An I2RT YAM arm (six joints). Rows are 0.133 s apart.
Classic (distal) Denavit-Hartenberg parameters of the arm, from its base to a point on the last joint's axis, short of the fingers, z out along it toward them. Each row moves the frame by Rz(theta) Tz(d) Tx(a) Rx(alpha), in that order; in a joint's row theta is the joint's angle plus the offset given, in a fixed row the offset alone. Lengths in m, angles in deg.
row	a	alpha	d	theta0
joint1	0.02	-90	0.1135	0
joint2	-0.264	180	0	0
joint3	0.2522	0	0	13.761
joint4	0.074	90	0	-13.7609
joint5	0	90	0	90
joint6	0	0	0.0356	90
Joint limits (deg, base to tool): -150..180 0..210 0..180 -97..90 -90..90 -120..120
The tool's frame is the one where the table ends.
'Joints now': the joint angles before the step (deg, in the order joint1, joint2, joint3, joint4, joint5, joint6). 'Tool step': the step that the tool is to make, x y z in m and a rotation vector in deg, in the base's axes. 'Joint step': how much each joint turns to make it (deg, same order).
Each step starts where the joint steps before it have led.
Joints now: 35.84 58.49 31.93 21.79 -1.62 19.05
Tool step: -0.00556 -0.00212 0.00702 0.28 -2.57 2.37
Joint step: 0.04 -1.95 -0.16 0.40 -2.25 -1.43
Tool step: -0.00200 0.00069 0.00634 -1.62 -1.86 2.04
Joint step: 0.16 -0.64 1.05 -1.34 -1.78 -2.49
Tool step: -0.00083 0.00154 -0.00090 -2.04 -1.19 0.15
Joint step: 0.50 0.08 0.03 -0.42 0.45 -2.34
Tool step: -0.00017 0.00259 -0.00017 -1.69 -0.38 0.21
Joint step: 0.61 0.37 0.49 -0.96 0.49 -1.56
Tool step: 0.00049 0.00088 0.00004 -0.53 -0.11 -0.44
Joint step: 0.20 0.25 0.23 -0.25 0.67 -0.45
